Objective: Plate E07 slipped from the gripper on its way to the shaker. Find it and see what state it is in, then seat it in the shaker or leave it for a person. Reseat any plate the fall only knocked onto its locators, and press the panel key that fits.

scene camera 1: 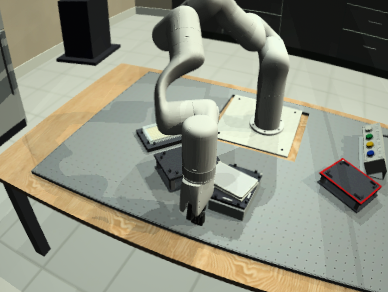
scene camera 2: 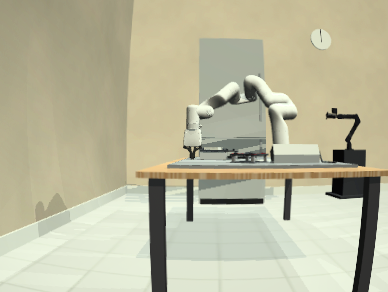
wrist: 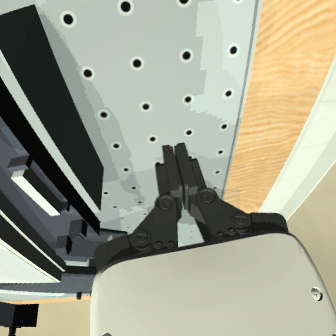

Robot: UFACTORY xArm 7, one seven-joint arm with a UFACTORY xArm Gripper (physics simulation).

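Note:
A white plate lies on a dark-topped station, offset toward its back in the scene camera 1 view. Whether it sits level is hard to tell, and no label on it is readable. A second plate with yellowish wells lies on a low dark nest, partly behind the arm. My gripper is shut and empty, low beside the station on the table's front-edge side. The key panel has green, yellow and blue keys.
A dark station stands between the nest and the white plate's station, partly hidden by the arm. A red-rimmed dark station stands at the right, near the panel. The wooden table edge runs close beside the gripper.

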